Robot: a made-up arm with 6 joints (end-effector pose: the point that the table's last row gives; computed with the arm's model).
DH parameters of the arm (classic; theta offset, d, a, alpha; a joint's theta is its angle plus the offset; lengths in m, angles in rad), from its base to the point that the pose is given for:
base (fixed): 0.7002 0 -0.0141 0
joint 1: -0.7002 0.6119 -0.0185 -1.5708
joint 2: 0.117 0 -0.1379 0
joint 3: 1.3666 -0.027 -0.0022 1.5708
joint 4: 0 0.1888 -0.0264 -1.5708
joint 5: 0 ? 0.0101 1.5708
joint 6: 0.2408 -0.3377 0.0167 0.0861
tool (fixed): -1.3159 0.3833 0 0
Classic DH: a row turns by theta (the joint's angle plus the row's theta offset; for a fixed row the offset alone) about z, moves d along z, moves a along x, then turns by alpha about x.
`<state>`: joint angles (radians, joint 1 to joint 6).
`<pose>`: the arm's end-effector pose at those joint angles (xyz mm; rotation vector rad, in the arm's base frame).
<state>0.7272 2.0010 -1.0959 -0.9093 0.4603 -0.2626</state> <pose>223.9 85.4 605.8 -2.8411 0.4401 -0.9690</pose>
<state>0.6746 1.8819 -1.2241 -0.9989 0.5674 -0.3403</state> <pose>234.6 82.2 669.2 -2.7116 0.4089 -1.2809</pose>
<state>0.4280 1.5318 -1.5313 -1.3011 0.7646 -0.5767</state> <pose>192.8 15.6 839.9 2.1371 -0.5207 2.1182</pose>
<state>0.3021 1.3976 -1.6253 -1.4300 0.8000 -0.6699</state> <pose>148.4 -13.0 888.2 1.7406 -0.5702 2.2217</pose>
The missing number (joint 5, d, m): -0.0405
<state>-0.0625 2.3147 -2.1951 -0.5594 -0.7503 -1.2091</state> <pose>290.1 -83.9 788.3 -1.1748 -0.1392 -2.3605</pose>
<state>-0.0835 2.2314 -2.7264 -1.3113 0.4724 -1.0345</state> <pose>212.2 -66.7 900.5 1.3586 -0.3490 2.2199</pose>
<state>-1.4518 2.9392 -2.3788 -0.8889 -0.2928 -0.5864</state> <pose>-23.3 -377.1 585.8 1.2508 -1.7911 1.7121</pose>
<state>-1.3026 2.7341 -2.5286 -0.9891 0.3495 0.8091</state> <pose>1.3 -346.6 645.6 0.4335 2.4453 -1.8275</pose>
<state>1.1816 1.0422 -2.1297 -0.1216 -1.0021 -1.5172</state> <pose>39.0 -108.3 953.2 0.7376 0.1728 -1.4334</pose>
